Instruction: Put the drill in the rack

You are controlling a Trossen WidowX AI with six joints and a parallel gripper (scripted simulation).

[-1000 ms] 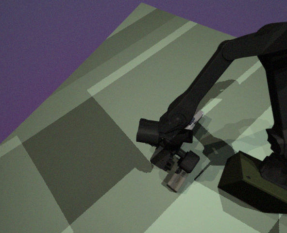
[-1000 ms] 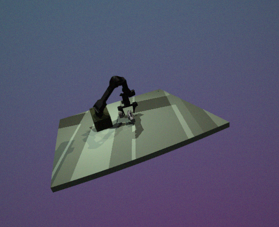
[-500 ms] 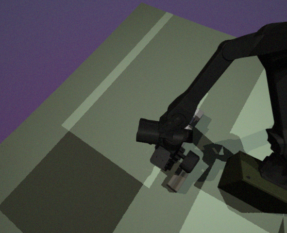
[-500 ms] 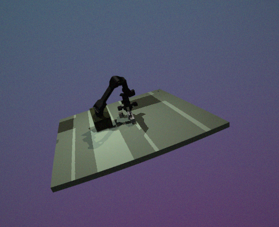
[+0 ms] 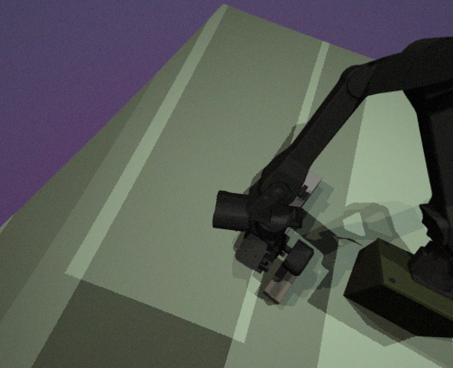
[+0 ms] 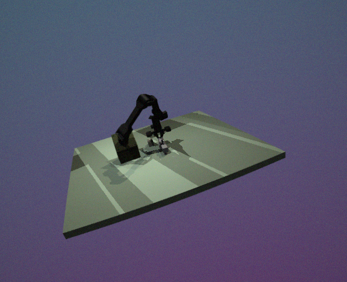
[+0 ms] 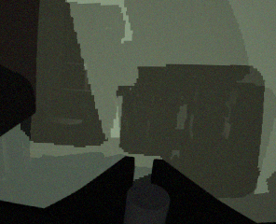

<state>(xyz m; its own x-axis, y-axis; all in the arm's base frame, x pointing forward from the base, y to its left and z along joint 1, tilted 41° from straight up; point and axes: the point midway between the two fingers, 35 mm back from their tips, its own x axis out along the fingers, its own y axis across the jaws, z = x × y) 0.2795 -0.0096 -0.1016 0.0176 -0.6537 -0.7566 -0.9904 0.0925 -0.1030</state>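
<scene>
Now: the drill 1 cm behind my gripper tip, 5 cm to the right of it and 3 cm above it. Also, from my gripper tip: long grey block 2 cm behind, 12 cm to the right, 1 cm above; key 2 cm behind, 14 cm to the right, 3 cm above; rack 7 cm behind, 6 cm to the left.
</scene>
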